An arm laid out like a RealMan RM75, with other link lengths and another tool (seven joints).
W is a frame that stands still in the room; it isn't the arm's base.
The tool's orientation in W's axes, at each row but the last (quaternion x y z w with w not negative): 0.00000, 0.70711, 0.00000, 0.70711; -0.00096, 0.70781, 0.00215, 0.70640; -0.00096, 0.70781, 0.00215, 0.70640; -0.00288, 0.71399, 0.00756, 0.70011; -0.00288, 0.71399, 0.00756, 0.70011
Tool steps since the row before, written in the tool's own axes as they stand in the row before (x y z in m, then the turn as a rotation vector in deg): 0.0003, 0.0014, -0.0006, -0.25, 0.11, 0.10; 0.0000, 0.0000, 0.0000, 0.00, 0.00, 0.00; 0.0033, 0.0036, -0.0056, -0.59, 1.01, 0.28; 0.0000, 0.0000, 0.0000, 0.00, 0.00, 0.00; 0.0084, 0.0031, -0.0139, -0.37, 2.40, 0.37
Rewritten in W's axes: -0.0006, 0.0014, -0.0003, 0.10, 0.11, 0.25; 0.0000, 0.0000, 0.0000, 0.00, 0.00, 0.00; -0.0056, 0.0036, -0.0033, 0.28, 1.01, 0.59; 0.0000, 0.0000, 0.0000, 0.00, 0.00, 0.00; -0.0141, 0.0029, -0.0081, 0.34, 2.40, 0.38
